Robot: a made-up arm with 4 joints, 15 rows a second.
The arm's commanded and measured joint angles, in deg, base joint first. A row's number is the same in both.
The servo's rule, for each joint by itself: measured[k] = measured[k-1] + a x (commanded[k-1-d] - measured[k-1]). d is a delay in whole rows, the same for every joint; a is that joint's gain. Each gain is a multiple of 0.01, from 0.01 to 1. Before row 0 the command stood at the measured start. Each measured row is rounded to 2 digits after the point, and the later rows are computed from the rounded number. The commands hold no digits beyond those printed.
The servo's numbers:
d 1
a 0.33 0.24 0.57 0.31
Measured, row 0:
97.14, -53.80, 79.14, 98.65
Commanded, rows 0 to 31:
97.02, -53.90, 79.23, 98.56
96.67, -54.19, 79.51, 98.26
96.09, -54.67, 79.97, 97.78
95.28, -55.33, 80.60, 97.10
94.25, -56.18, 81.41, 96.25
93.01, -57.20, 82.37, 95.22
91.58, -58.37, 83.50, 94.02
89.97, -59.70, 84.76, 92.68
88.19, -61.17, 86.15, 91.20
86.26, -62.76, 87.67, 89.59
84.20, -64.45, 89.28, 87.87
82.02, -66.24, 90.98, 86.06
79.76, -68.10, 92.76, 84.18
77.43, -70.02, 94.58, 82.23
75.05, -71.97, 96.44, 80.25
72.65, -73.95, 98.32, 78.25
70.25, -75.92, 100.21, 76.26
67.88, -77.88, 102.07, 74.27
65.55, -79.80, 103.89, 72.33
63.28, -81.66, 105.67, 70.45
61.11, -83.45, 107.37, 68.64
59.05, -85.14, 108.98, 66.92
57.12, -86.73, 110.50, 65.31
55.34, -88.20, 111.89, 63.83
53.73, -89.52, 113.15, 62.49
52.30, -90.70, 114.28, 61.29
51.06, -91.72, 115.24, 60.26
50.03, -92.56, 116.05, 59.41
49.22, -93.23, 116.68, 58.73
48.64, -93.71, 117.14, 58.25
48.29, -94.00, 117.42, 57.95
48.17, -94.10, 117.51, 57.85
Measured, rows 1 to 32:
97.14, -53.80, 79.14, 98.65
97.10, -53.82, 79.19, 98.62
96.96, -53.91, 79.37, 98.51
96.67, -54.09, 79.71, 98.28
96.21, -54.39, 80.22, 97.91
95.56, -54.82, 80.90, 97.40
94.72, -55.39, 81.74, 96.72
93.68, -56.11, 82.74, 95.88
92.46, -56.97, 83.89, 94.89
91.05, -57.98, 85.18, 93.75
89.47, -59.13, 86.60, 92.46
87.73, -60.41, 88.13, 91.04
85.85, -61.81, 89.75, 89.50
83.84, -63.32, 91.47, 87.85
81.72, -64.93, 93.24, 86.11
79.52, -66.62, 95.06, 84.29
77.25, -68.38, 96.92, 82.42
74.94, -70.19, 98.80, 80.51
72.61, -72.04, 100.66, 78.58
70.28, -73.90, 102.50, 76.64
67.97, -75.76, 104.31, 74.72
65.71, -77.61, 106.05, 72.84
63.51, -79.42, 107.72, 71.00
61.40, -81.17, 109.30, 69.24
59.40, -82.86, 110.78, 67.56
57.53, -84.46, 112.13, 65.99
55.80, -85.96, 113.36, 64.53
54.24, -87.34, 114.43, 63.21
52.85, -88.59, 115.35, 62.03
51.65, -89.70, 116.11, 61.01
50.66, -90.66, 116.70, 60.15
49.88, -91.46, 117.11, 59.47

